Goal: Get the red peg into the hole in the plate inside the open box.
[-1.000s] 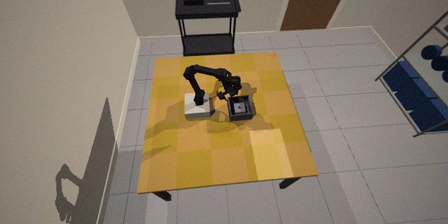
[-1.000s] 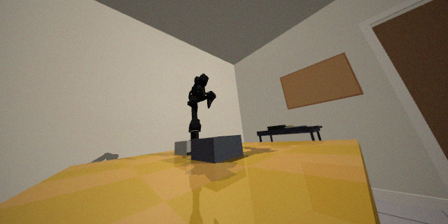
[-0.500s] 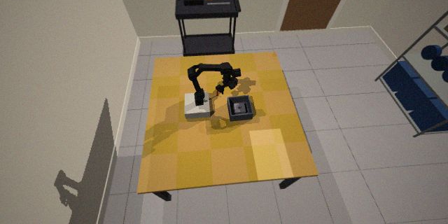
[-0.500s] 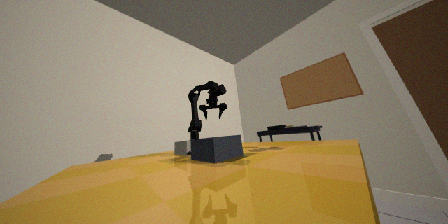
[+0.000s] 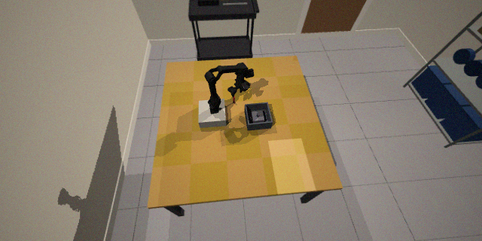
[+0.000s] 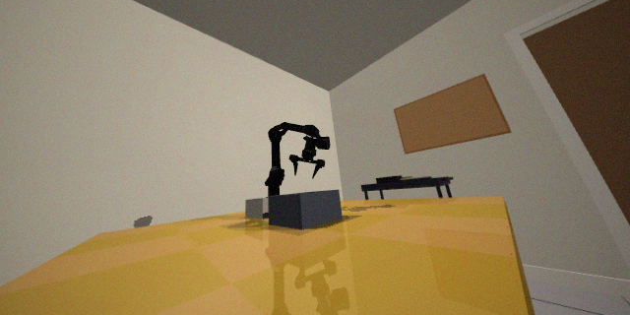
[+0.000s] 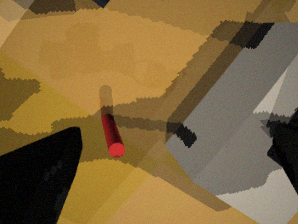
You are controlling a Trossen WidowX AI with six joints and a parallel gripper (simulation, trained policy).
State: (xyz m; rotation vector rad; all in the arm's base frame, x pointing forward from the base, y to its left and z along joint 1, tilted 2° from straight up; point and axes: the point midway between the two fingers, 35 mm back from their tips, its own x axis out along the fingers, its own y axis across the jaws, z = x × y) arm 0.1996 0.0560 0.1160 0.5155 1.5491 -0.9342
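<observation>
My gripper tip is now 10 mm past the red peg, 50 mm to the right of it and 130 mm above it. The rest, counted from my gripper tip: light grey plate: 140 mm ahead, 150 mm to the right, 130 mm below; grey box: 140 mm ahead, 150 mm to the right, 140 mm below.
</observation>
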